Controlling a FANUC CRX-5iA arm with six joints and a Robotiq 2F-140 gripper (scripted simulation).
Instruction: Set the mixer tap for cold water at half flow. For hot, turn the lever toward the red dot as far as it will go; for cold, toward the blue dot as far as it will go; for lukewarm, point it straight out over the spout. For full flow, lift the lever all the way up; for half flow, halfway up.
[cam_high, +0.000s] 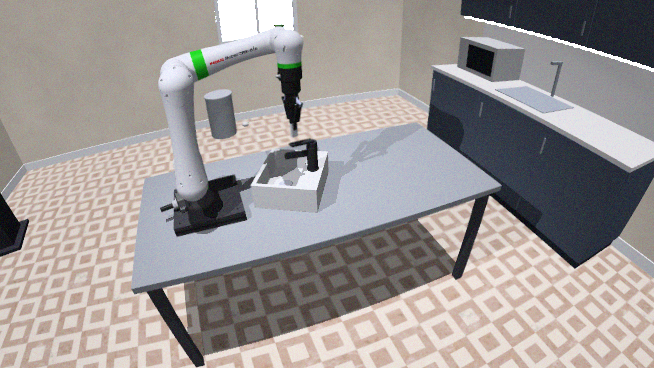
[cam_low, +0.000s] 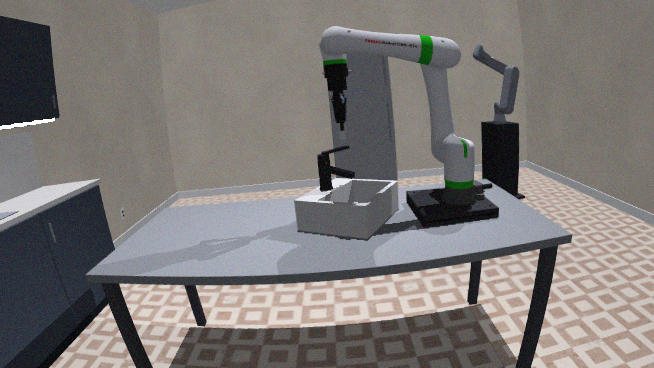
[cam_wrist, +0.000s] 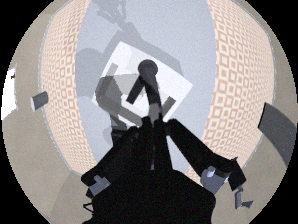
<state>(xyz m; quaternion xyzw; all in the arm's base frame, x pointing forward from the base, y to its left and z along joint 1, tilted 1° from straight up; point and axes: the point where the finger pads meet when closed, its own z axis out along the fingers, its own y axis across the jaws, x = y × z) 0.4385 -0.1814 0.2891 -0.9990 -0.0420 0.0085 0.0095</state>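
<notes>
Now: the lever 30 mm ahead of my hand and 70 mm below it. Round my hand: white basin: 10 mm behind, 80 mm to the left, 310 mm below.
</notes>
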